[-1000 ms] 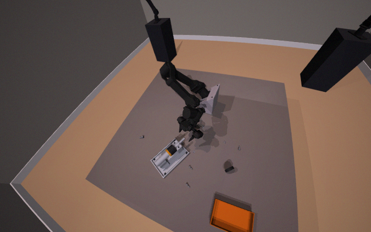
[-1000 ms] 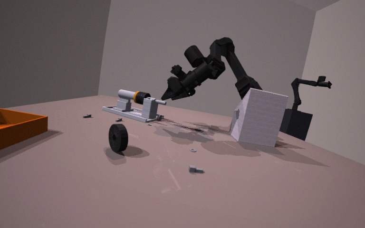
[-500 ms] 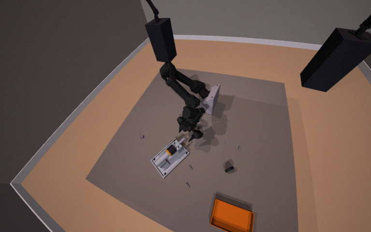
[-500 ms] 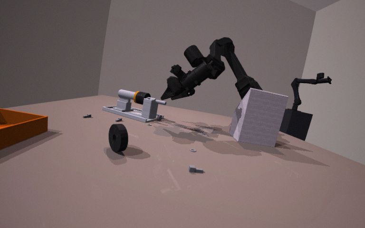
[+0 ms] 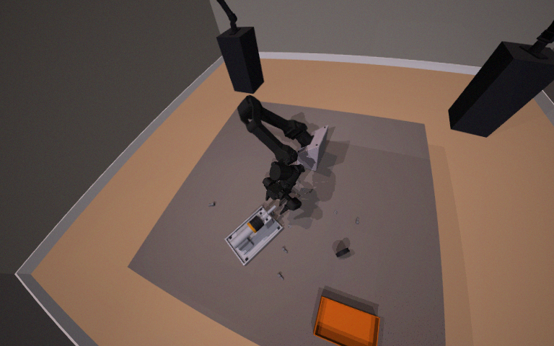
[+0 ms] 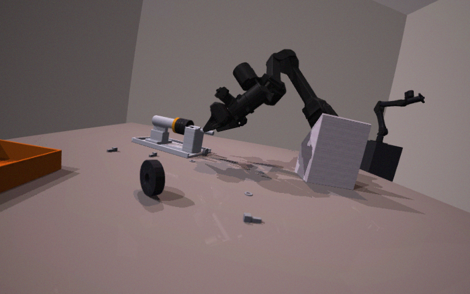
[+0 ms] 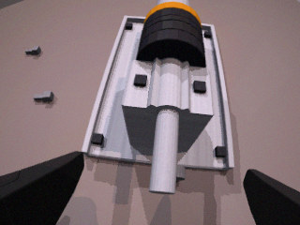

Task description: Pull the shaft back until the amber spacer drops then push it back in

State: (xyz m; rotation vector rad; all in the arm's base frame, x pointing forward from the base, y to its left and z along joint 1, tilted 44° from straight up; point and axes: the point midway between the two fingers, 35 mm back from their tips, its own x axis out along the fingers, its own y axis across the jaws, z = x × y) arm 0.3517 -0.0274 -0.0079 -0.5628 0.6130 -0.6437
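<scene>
Now: gripper tip 9 cm short of the thin grey shaft, 3 cm to the left of it and 1 cm above it. From my gripper tip the other things lie so: orange tray: 28 cm ahead, 41 cm to the left, 8 cm below; then amber spacer: 12 cm ahead, 5 cm to the right, 1 cm below.
</scene>
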